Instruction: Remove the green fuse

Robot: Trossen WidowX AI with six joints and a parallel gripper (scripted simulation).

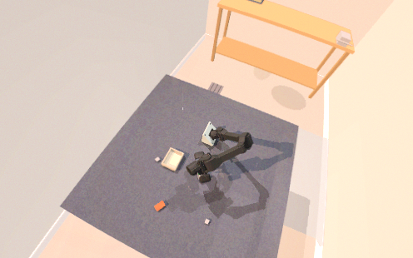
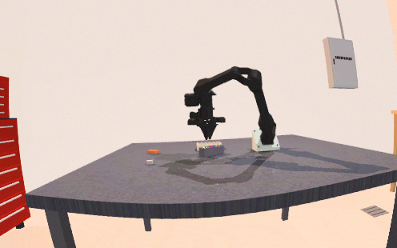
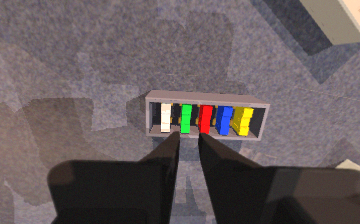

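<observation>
The green fuse is 5 cm below my gripper tip. The rest, counted from my gripper tip: orange block (29 cm ahead, 14 cm to the right, 7 cm below); then tray (21 cm to the right, 7 cm below, 1 cm behind).
</observation>
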